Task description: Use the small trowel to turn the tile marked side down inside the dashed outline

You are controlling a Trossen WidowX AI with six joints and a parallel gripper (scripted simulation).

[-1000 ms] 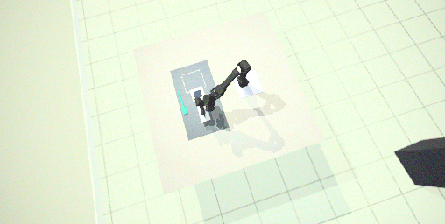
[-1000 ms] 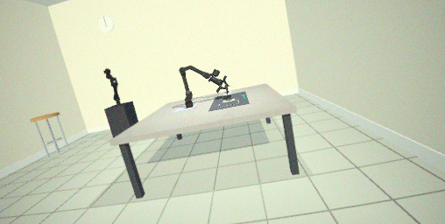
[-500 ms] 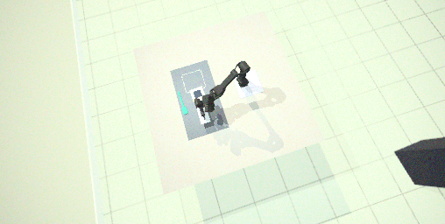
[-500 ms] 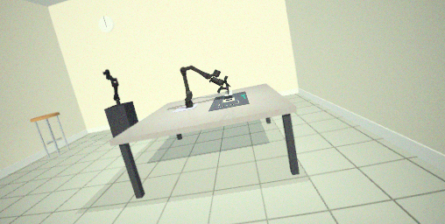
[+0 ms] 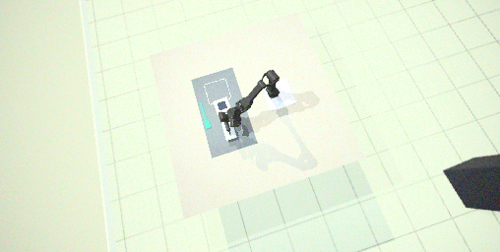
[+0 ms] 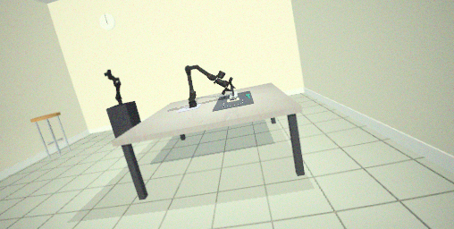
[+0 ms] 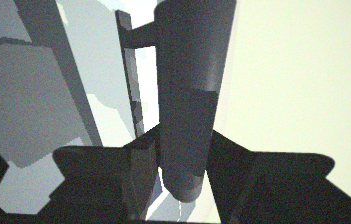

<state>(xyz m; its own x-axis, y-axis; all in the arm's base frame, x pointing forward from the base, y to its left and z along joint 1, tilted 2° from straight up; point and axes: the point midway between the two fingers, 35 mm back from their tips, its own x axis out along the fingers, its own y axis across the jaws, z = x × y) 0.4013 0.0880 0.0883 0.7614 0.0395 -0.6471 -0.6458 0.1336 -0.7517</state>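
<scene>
Now: the grey mat 30 mm behind my gripper tip, 110 mm to the right of it and 90 mm below it. Also, from my gripper tip: teal trowel 110 mm ahead, 100 mm to the right, 70 mm below; then tile 40 mm behind, 140 mm to the right, 70 mm below.
</scene>
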